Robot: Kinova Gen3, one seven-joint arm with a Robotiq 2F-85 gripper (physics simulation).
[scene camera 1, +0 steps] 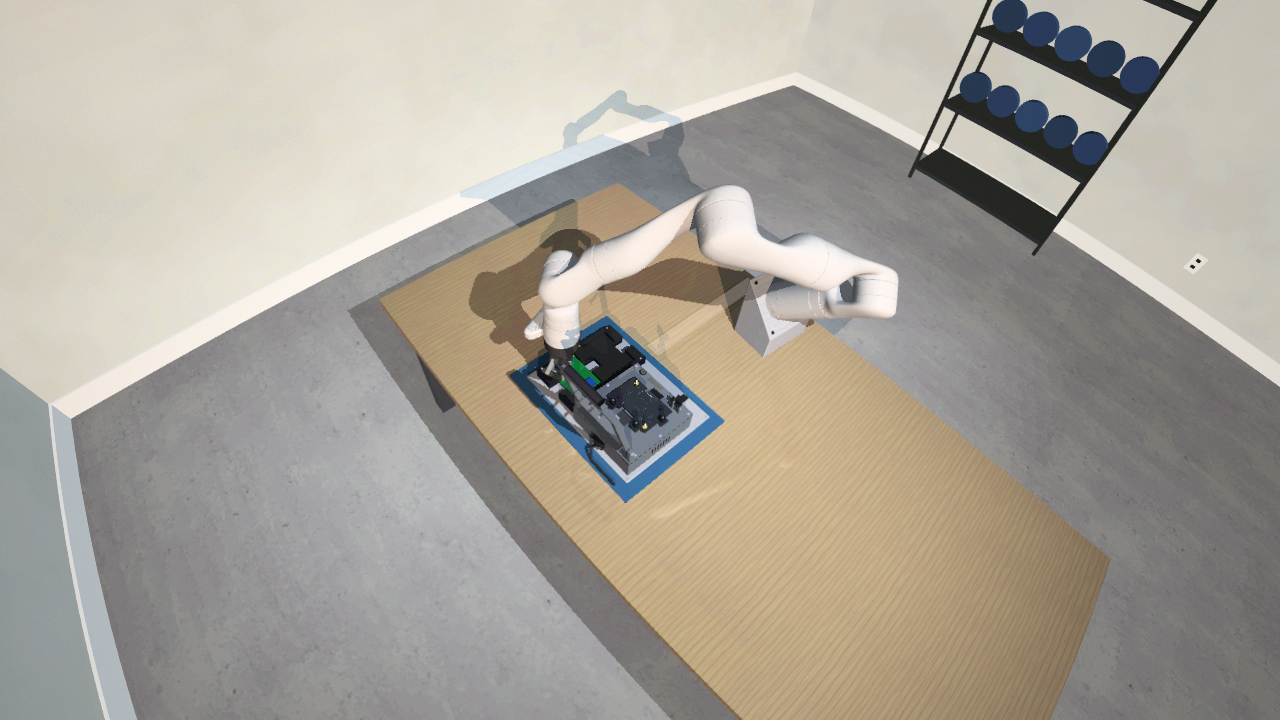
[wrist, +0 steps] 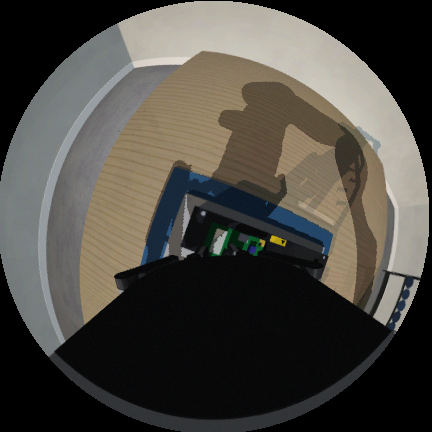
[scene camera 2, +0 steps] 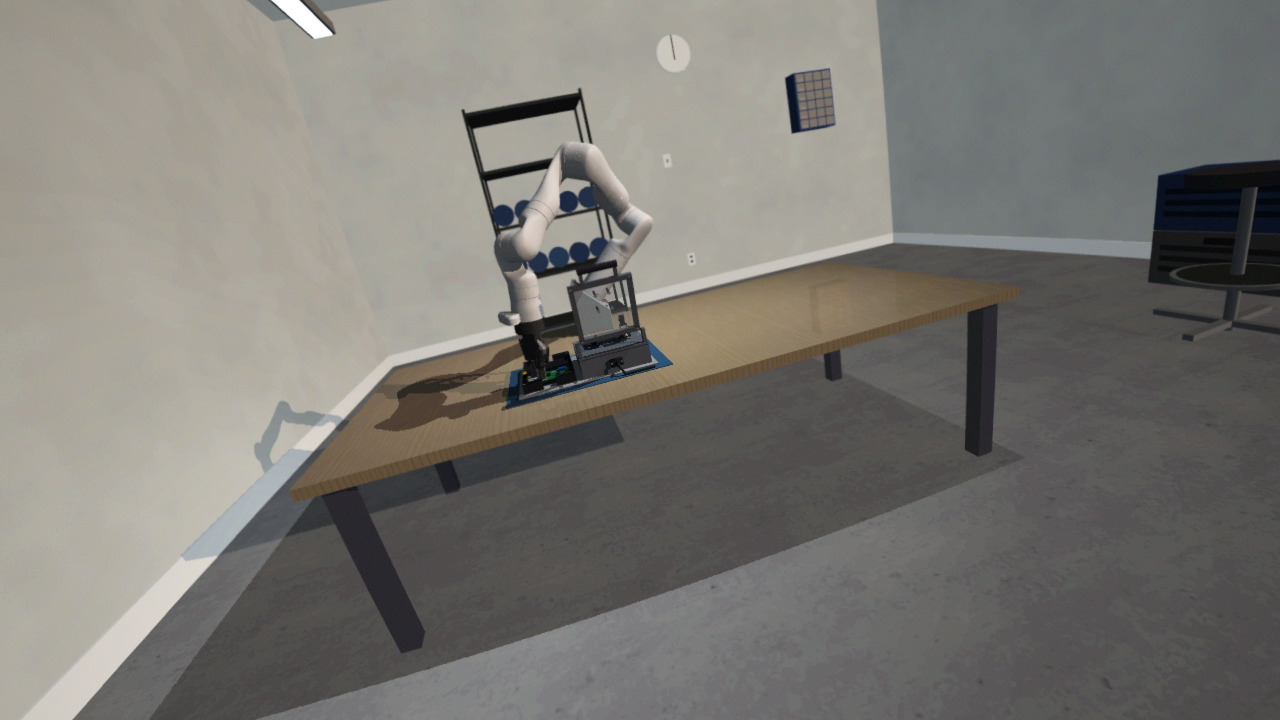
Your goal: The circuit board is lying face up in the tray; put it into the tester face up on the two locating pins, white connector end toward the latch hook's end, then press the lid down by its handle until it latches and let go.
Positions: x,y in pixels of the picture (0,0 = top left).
Scene:
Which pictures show my gripper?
Scene camera 1, the wrist view and scene camera 2: all of them.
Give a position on a clear lid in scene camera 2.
604,308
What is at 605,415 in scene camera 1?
A clear lid.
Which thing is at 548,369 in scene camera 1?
My gripper.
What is my gripper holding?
A green circuit board.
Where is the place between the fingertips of my gripper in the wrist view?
217,252

